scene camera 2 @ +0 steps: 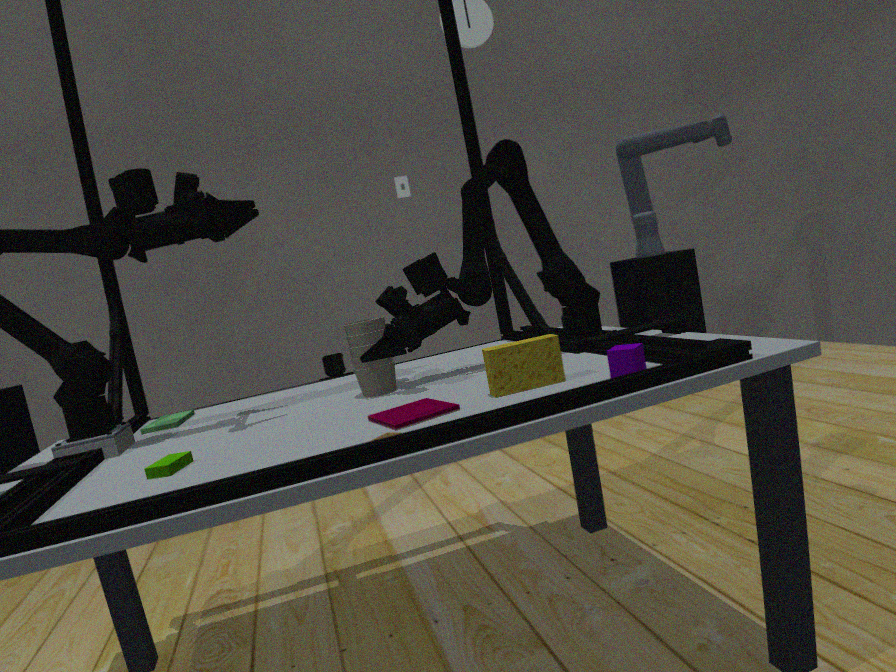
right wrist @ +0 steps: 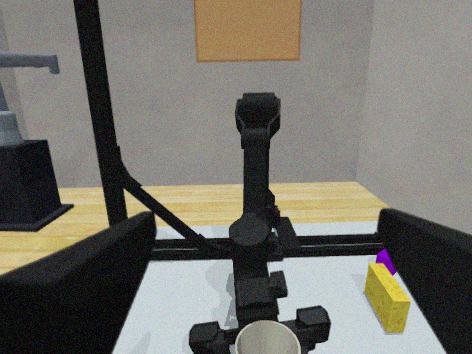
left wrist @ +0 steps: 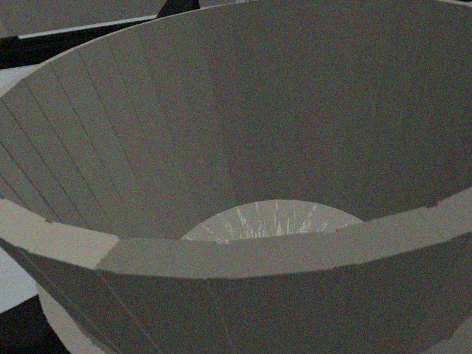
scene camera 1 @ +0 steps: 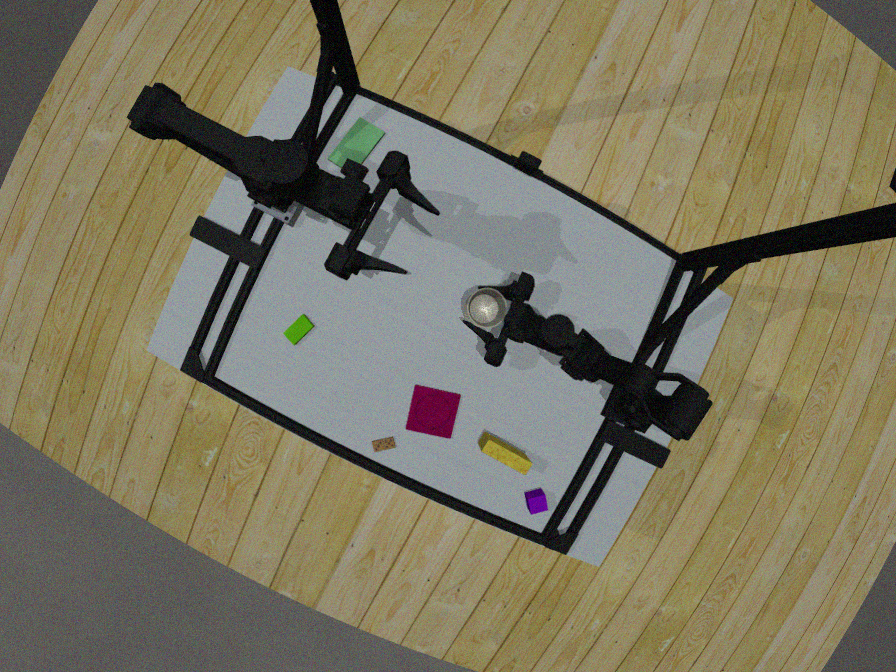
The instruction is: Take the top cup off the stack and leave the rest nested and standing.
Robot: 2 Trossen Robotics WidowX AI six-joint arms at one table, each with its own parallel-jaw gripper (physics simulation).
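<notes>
A stack of grey-beige cups stands near the middle of the white table. My left gripper is shut on the top cup, with one finger on each side just below its rim. In scene camera 2 that cup sits a little raised over the cups below. The left wrist view looks into a cup, down to its pale bottom. My right gripper is open and empty, high above the table's far left part.
A magenta flat tile, a yellow sponge block, a purple cube, a small brown block, a green block and a pale green tile lie on the table.
</notes>
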